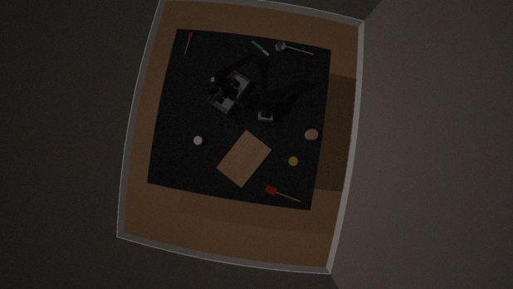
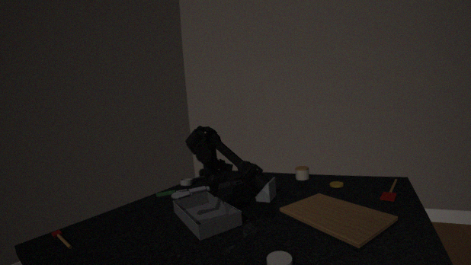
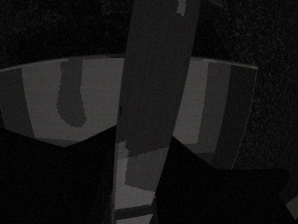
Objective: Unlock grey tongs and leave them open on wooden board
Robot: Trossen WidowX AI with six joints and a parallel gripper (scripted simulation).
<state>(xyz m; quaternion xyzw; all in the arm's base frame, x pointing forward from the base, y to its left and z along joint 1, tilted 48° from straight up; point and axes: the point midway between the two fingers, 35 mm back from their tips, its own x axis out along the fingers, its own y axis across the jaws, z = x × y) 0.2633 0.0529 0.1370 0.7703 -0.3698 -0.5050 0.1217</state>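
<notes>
Right now the yellow lock piece is 40 mm above my gripper tip, 20 mm behind it and 10 mm to the left of it. Round my gripper tip: grey roasting tin: 70 mm below, 50 mm to the right, 20 mm ahead; wooden board: 400 mm to the left, 210 mm behind, 90 mm below; white cylinder: 360 mm to the left, 150 mm ahead, 80 mm below.
</notes>
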